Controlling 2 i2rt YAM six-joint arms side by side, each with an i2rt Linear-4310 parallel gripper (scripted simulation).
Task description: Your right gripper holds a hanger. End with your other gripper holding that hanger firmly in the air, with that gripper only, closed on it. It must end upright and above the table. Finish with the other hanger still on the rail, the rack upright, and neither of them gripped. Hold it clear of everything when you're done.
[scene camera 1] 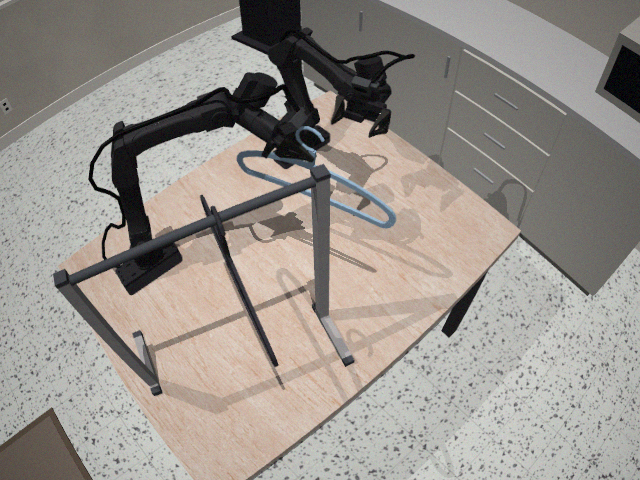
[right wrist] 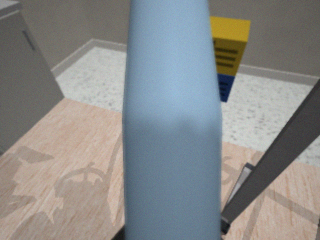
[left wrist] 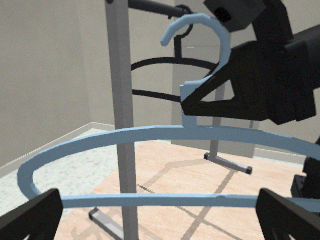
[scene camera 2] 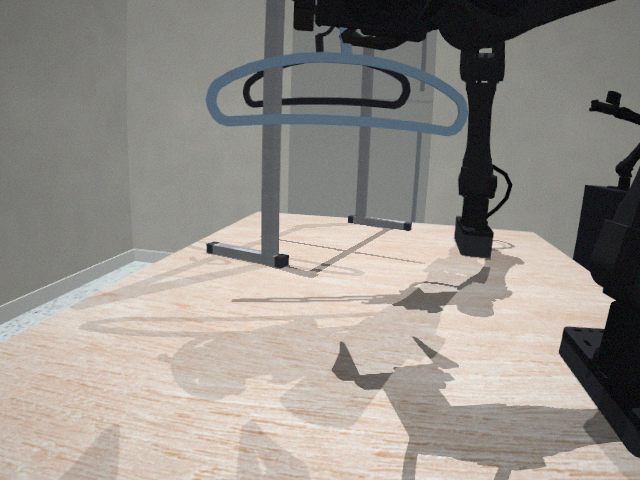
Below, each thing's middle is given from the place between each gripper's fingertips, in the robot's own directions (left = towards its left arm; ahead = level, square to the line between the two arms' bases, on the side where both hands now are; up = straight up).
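Dark hanger (scene camera 2: pixel 401 101): 440 mm to the right of my left hand (scene camera 2: pixel 346 17), 80 mm ahead, 40 mm above. Blue hanger (scene camera 2: pixel 345 57): my left hand 140 mm to the left of it, 20 mm above.
Dark hanger: 29 cm to the right of my right hand (scene camera 1: pixel 314 159), 7 cm ahead, 3 cm above. Blue hanger: 2 cm below my right hand.
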